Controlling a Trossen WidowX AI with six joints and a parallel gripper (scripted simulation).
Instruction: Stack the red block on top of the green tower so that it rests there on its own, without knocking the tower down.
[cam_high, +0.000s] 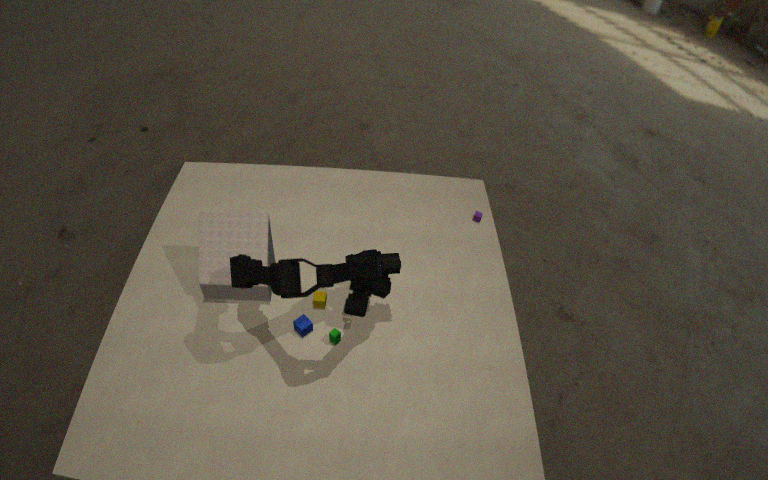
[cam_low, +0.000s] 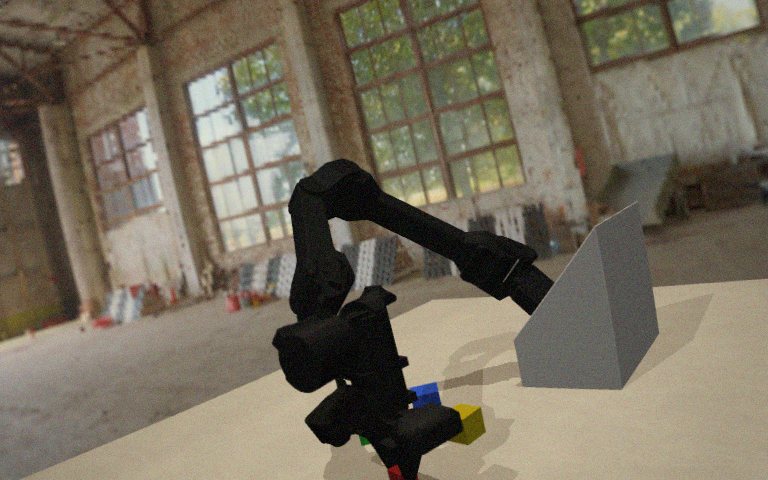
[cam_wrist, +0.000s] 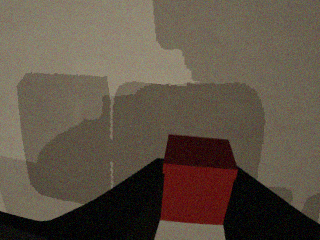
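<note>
Right now my gripper tip is 160 mm past the blue block, 110 mm to the left of it and 10 mm below it. From my gripper tip the other things lie so: purple cube 430 mm ahead, 430 mm to the left, 10 mm above; red block right at my gripper tip; yellow block 120 mm behind, 10 mm to the right, 10 mm above.
</note>
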